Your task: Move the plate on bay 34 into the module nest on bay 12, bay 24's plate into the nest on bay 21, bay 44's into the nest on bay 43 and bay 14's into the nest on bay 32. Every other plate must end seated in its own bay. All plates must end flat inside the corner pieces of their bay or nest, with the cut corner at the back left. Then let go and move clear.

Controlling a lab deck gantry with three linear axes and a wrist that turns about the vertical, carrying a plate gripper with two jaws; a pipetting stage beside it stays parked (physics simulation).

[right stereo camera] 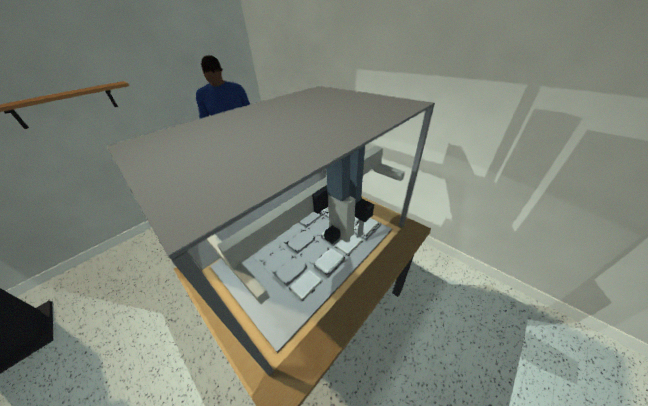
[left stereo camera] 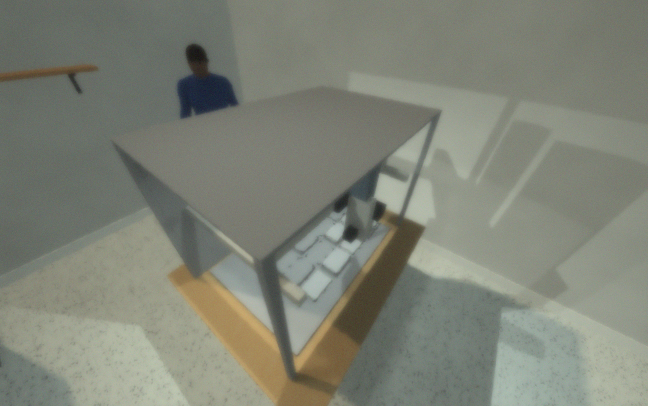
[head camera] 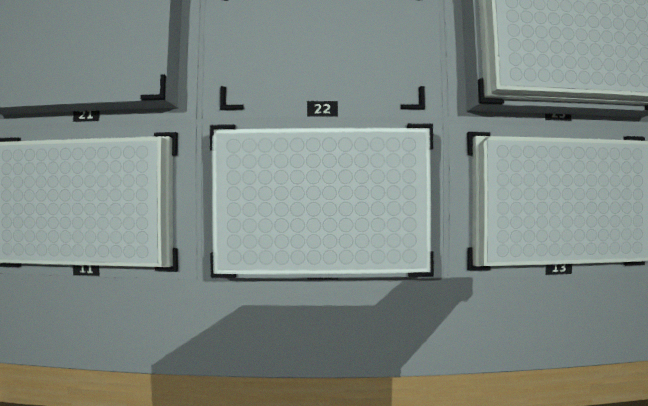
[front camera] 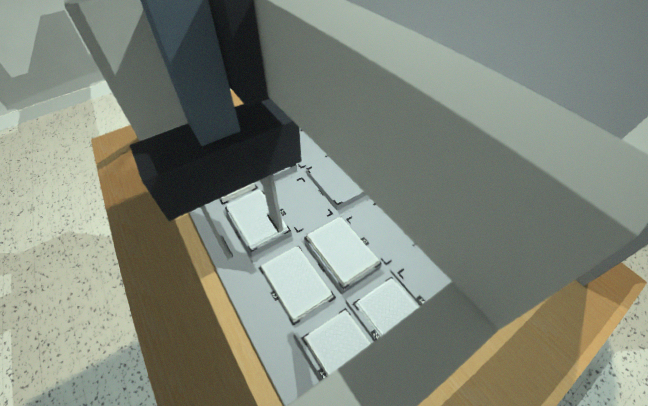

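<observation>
A white plate lies flat inside the corner pieces of the nest on bay 12. My gripper is open and empty, raised above the front part of the deck; its jaws stand wide apart and one overlaps this plate in the front view. Bay 14's plate and bay 24's plate sit in their bays, partly hidden by a grey beam. The nest on bay 21 and the nest on bay 32 are empty. Bays 34 and 44 and the nest on bay 43 are hidden in the front view.
Bay 11's plate, bay 13's plate and bay 23's plate sit in their bays. A grey pipetting column stands beside the gripper. Grey beams cross above the deck. A person stands behind the enclosure.
</observation>
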